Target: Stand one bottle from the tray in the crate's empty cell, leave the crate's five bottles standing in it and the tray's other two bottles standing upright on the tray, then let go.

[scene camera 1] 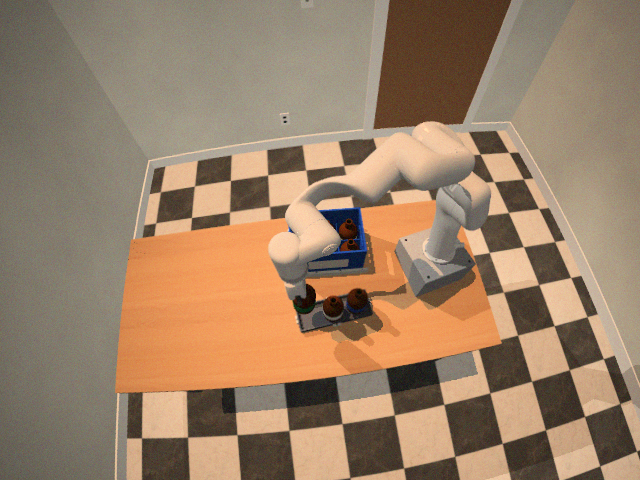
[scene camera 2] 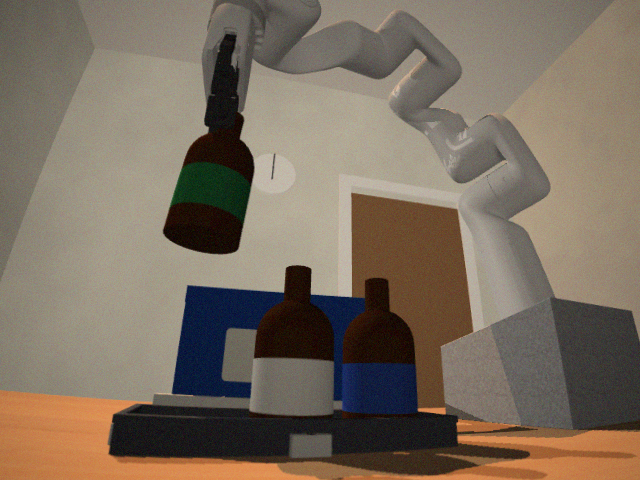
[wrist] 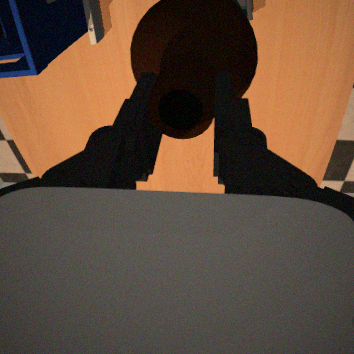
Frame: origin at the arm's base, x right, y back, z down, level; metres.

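Seen in the pictures: gripper, fingertip midpoint: [scene camera 2: 219,136] [wrist: 187,98]; arm's base, link origin: [scene camera 1: 438,250] [scene camera 2: 535,330].
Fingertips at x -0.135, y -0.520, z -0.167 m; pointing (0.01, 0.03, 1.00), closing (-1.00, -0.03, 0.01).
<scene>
Pixels of each thing's top centre, then the offset from my fingertips to it. "pt": a spot on its surface instead. Level surfaces: height alone.
- green-banded brown bottle, top centre: [wrist: 178,123] [scene camera 2: 228,117] [scene camera 1: 301,287] dz -0.030, dx +0.000, dy +0.006 m
- dark tray, surface spot: [scene camera 2: 170,436] pt dz +0.291, dx -0.053, dy +0.006 m
- white-banded bottle, top centre: [scene camera 2: 298,269] [scene camera 1: 333,300] dz +0.143, dx +0.003, dy +0.098 m
- blue-banded bottle, top centre: [scene camera 2: 376,280] [scene camera 1: 359,292] dz +0.143, dx +0.018, dy +0.188 m
- blue crate, top centre: [scene camera 2: 279,305] [scene camera 1: 326,231] dz +0.128, dx +0.260, dy +0.113 m
- wooden table, surface height: dz +0.303 m
My gripper [scene camera 2: 222,124] [wrist: 187,98] is shut on the neck of the green-banded brown bottle [scene camera 2: 212,191] [wrist: 195,45] [scene camera 1: 307,298]. In scene camera 2 that bottle hangs above the left end of the dark tray [scene camera 2: 170,436] [scene camera 1: 309,322], slightly tilted. The white-banded bottle [scene camera 2: 292,384] [scene camera 1: 333,308] and the blue-banded bottle [scene camera 2: 378,387] [scene camera 1: 357,299] stand upright on the tray. The blue crate [scene camera 2: 206,310] [scene camera 1: 360,259] [wrist: 31,62] is behind the tray. Two of its bottles show in scene camera 1, a rear one [scene camera 1: 347,229] and a front one [scene camera 1: 349,246]; the arm hides its left part and the empty cell.
The crate stands on a pale base [scene camera 1: 366,271] [scene camera 2: 165,398] on the wooden table [scene camera 1: 206,310]. The grey robot base block [scene camera 1: 431,268] [scene camera 2: 516,361] is at the right. The arm [scene camera 1: 382,165] reaches over the crate from the right.
</scene>
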